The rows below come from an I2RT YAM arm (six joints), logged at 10 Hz.
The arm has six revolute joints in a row. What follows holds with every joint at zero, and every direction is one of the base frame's.
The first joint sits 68 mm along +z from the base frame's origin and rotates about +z.
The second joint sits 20 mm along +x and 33.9 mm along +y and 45.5 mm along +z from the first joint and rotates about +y.
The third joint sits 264 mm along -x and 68.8 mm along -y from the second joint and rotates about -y.
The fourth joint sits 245 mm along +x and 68.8 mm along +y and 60 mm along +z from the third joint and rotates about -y.
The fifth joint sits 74 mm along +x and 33.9 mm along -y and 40.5 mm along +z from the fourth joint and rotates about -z.
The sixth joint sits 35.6 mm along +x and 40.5 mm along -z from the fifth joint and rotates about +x.
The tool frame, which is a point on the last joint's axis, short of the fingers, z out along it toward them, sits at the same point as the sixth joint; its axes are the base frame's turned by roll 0, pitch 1.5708 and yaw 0 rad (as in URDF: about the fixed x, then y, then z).
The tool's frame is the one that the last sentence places.
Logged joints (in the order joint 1, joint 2, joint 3, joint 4, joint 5, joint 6), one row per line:
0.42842 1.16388 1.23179 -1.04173 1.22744 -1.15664
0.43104 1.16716 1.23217 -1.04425 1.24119 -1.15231
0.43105 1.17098 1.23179 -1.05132 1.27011 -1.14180
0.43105 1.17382 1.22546 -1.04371 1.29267 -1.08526
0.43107 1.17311 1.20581 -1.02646 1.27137 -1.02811
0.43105 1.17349 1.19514 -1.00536 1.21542 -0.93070
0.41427 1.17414 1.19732 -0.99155 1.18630 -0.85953
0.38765 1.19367 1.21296 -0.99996 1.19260 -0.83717
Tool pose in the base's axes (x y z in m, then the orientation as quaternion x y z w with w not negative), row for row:
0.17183 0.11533 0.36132 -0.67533 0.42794 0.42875 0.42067
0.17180 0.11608 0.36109 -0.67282 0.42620 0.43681 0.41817
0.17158 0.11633 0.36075 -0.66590 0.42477 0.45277 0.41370
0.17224 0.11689 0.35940 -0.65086 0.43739 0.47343 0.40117
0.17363 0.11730 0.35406 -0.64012 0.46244 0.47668 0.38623
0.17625 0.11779 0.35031 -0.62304 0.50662 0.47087 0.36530
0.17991 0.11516 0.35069 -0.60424 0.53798 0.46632 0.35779
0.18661 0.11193 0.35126 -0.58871 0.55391 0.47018 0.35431
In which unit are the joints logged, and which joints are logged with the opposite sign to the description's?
The joints are logged in radians. Opposite sign: joint 5.
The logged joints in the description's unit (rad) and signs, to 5 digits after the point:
0.42842 1.16388 1.23179 -1.04173 -1.22744 -1.15664
0.43104 1.16716 1.23217 -1.04425 -1.24119 -1.15231
0.43105 1.17098 1.23179 -1.05132 -1.27011 -1.14180
0.43105 1.17382 1.22546 -1.04371 -1.29267 -1.08526
0.43107 1.17311 1.20581 -1.02646 -1.27137 -1.02811
0.43105 1.17349 1.19514 -1.00536 -1.21542 -0.93070
0.41427 1.17414 1.19732 -0.99155 -1.18630 -0.85953
0.38765 1.19367 1.21296 -0.99996 -1.19260 -0.83717

